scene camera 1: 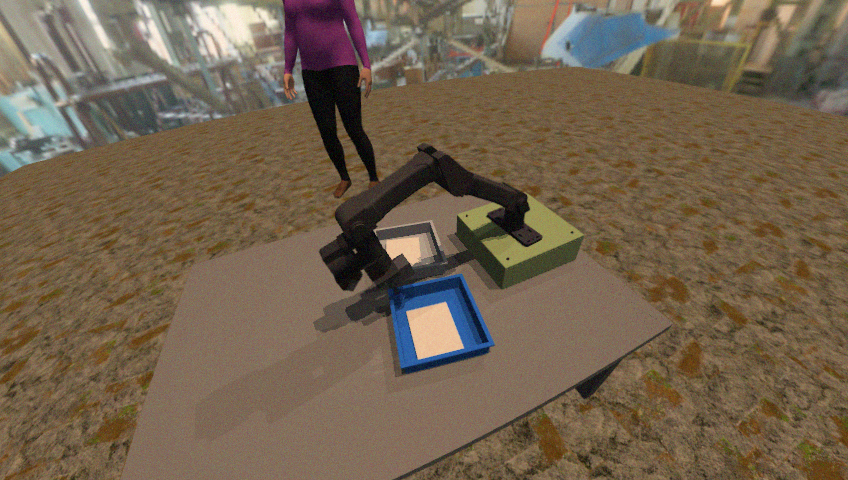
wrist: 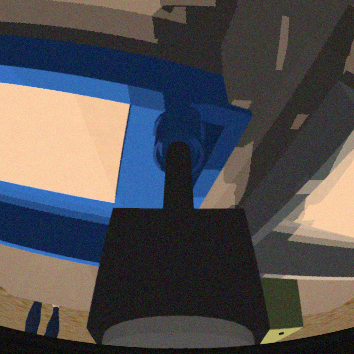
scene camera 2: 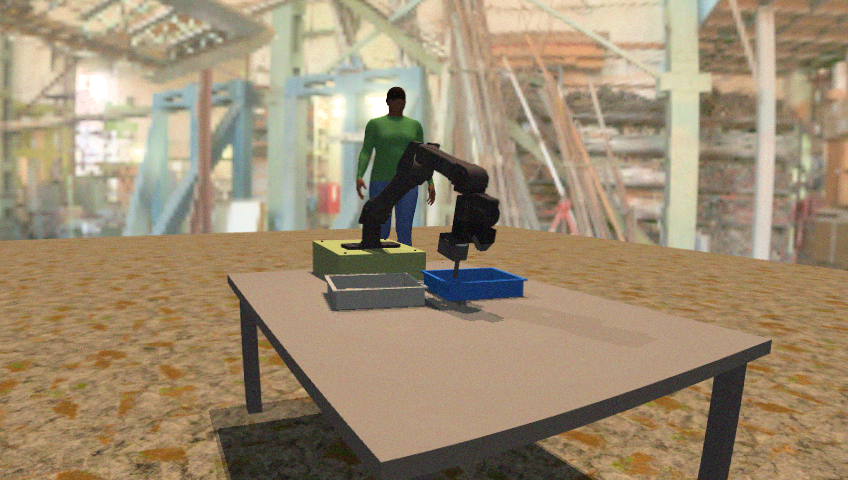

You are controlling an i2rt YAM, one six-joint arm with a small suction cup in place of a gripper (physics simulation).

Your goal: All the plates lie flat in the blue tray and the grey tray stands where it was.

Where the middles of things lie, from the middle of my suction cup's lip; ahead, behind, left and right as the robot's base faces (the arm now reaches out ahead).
Scene:
I see my suction cup 11 cm past the grey tray [scene camera 1: 433, 260], 19 cm to the left of it and 2 cm above it. Round my suction cup: blue tray [scene camera 1: 475, 337] 6 cm behind, 11 cm to the left, 2 cm below.

